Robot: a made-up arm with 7 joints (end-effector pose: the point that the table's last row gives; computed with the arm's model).
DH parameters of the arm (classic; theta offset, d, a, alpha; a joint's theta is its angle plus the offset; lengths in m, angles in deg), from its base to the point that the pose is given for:
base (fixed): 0 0.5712 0.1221 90
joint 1: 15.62 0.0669 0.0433 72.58
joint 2: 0 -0.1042 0.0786 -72.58
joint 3: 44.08 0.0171 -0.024 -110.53
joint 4: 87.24 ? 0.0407 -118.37
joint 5: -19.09 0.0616 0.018 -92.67
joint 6: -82.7 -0.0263 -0.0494 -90
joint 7: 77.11 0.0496 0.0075 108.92
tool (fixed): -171.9 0.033 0 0
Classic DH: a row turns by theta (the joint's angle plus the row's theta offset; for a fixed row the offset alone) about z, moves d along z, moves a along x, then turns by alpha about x.
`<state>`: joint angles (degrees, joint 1 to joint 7).
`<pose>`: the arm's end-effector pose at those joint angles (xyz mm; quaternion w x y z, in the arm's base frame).
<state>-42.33 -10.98 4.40 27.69 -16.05 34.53 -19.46</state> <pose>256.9 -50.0 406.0 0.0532 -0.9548 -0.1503 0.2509</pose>
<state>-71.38 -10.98 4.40 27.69 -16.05 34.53 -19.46</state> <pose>159.7 -50.0 361.4 0.0891 -0.8614 -0.1321 0.4823</pose>
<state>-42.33 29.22 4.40 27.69 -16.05 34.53 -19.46</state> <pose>263.7 -152.7 438.7 0.0328 0.9743 -0.1700 -0.1439</pose>
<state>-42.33 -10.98 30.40 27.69 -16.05 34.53 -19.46</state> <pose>342.5 -37.0 416.8 0.0578 -0.9868 -0.1487 0.0268</pose>
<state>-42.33 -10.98 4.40 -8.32 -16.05 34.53 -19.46</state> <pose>287.0 -20.3 410.2 0.2123 -0.9619 0.0964 0.1425</pose>
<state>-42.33 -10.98 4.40 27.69 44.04 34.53 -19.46</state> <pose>270.6 -31.1 375.2 0.1937 0.9574 -0.2126 0.0250</pose>
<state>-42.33 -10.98 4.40 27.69 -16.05 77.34 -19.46</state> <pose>281.0 -70.1 402.6 0.2701 -0.8743 0.1052 0.3892</pose>
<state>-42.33 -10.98 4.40 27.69 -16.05 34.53 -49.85</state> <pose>270.4 -42.7 399.1 0.1002 -0.9939 -0.0421 0.0175</pose>
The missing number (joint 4, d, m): -0.1934
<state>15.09 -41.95 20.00 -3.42 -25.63 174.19 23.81</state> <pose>385.7 25.4 572.9 0.7533 -0.2357 -0.3087 0.5307</pose>
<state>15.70 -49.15 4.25 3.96 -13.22 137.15 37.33</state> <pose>336.9 -6.0 550.5 0.5753 -0.5084 -0.3729 0.5211</pose>
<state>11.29 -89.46 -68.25 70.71 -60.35 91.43 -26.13</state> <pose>229.1 -138.2 564.7 0.6255 0.1900 0.0503 -0.7551</pose>
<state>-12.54 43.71 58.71 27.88 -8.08 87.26 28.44</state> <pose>293.1 -264.8 696.9 0.2339 -0.9342 0.0694 -0.2601</pose>
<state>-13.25 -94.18 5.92 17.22 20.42 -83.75 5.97</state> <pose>123.0 37.6 385.4 0.6065 0.3207 0.5453 0.4816</pose>
